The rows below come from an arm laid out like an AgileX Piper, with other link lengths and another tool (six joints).
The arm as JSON. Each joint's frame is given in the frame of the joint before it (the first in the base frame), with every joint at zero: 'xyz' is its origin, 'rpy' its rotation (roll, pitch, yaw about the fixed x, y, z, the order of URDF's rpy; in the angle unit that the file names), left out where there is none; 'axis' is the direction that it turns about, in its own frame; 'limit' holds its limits. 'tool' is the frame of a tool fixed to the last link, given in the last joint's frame.
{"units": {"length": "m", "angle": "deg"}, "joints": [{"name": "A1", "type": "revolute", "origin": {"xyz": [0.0, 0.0, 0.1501], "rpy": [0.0, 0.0, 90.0]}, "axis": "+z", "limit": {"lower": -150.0, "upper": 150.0}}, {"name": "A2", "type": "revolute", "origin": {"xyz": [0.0, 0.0, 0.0], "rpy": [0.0, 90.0, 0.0]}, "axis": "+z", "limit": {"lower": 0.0, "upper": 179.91}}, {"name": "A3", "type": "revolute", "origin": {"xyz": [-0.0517, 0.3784, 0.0]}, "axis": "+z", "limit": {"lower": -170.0, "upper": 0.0}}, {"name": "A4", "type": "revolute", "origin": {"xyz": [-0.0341, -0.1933, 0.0], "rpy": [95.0, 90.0, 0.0]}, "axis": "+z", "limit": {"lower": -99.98, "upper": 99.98}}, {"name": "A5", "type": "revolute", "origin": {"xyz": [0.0, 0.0, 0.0], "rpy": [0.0, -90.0, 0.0]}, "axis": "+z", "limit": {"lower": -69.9, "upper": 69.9}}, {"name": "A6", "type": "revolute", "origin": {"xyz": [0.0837, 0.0, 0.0], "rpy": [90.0, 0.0, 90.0]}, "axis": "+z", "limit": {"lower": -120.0, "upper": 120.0}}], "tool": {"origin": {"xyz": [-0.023, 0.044, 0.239], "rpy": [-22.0, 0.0, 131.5]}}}
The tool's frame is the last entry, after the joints.
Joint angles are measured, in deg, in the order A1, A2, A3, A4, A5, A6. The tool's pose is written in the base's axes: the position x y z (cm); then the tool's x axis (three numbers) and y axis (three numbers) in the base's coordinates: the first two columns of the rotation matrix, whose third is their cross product. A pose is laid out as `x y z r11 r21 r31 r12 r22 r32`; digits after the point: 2 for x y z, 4 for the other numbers.
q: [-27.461, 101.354, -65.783, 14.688, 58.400, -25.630]
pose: 33.87 -4.37 12.21 0.7629 0.6112 0.2109 0.5396 -0.7815 0.3131
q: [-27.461, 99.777, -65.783, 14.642, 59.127, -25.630]
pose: 33.58 -4.18 13.08 0.7579 0.6149 0.2177 0.5376 -0.7778 0.3255
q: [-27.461, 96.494, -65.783, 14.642, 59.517, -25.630]
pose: 33.45 -4.08 14.88 0.7467 0.6213 0.2378 0.5231 -0.7692 0.3671
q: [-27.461, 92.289, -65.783, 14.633, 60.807, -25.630]
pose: 32.79 -3.64 17.09 0.7317 0.6306 0.2586 0.5090 -0.7580 0.4079
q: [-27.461, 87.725, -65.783, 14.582, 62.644, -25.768]
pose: 31.70 -2.95 19.33 0.7134 0.6437 0.2770 0.4978 -0.7436 0.4463
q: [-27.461, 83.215, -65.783, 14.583, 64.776, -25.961]
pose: 30.34 -2.09 21.36 0.6942 0.6577 0.2926 0.4886 -0.7290 0.4794
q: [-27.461, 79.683, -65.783, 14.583, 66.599, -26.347]
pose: 29.09 -1.31 22.79 0.6762 0.6719 0.3023 0.4848 -0.7147 0.5042
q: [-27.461, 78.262, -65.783, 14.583, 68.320, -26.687]
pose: 28.10 -0.69 23.19 0.6682 0.6804 0.3010 0.4954 -0.7088 0.5022
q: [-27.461, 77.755, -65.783, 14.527, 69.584, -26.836]
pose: 27.43 -0.30 23.24 0.6660 0.6844 0.2969 0.5066 -0.7071 0.4934
